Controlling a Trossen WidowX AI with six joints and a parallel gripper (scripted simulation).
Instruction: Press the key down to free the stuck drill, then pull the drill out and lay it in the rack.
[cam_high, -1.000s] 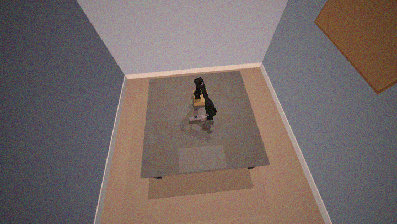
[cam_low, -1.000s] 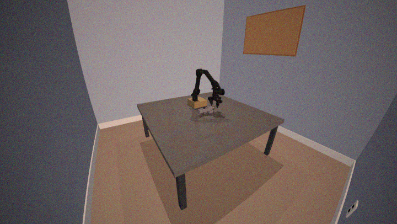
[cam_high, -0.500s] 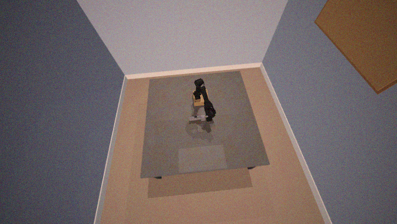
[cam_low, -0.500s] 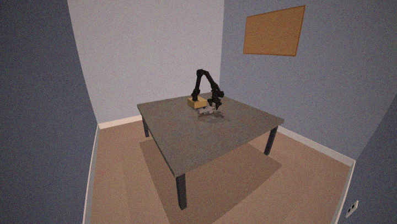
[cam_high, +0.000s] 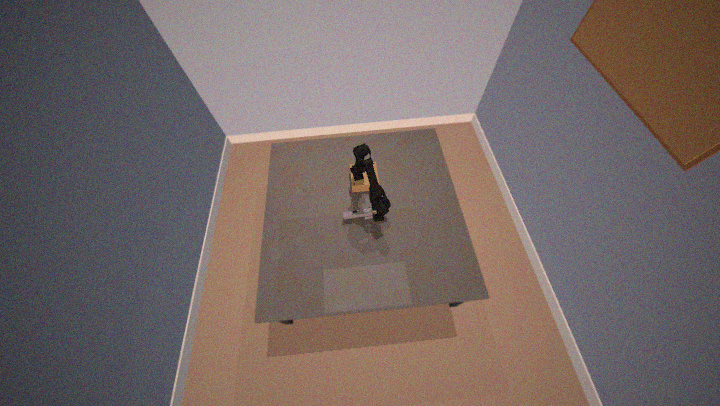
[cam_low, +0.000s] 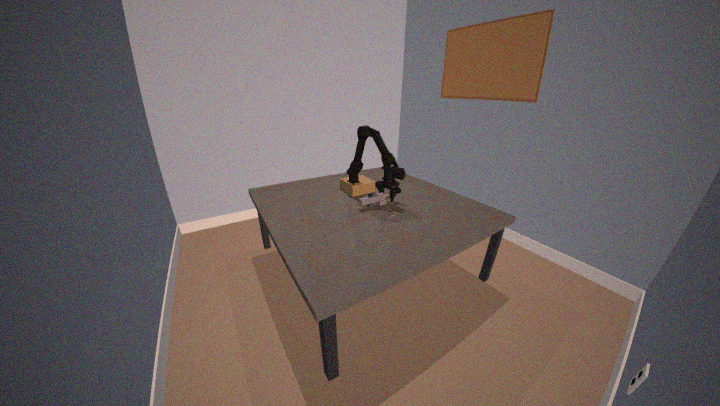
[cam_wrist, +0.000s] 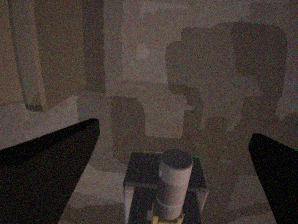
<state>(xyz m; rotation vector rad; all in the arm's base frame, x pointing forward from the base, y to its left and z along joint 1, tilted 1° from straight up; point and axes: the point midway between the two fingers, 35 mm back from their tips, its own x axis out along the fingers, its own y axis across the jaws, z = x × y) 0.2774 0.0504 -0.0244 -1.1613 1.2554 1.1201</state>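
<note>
Now: the drill 50 mm to the right of my gripper tip, 30 mm above it and 10 mm behind it. The rest, counted from my gripper tip: pale grey sleeve (110 mm to the right, 20 mm above, 10 mm behind); then grey rack (70 mm behind, 60 mm to the left); then dark key (140 mm to the right, 30 mm above, 20 mm behind).
</note>
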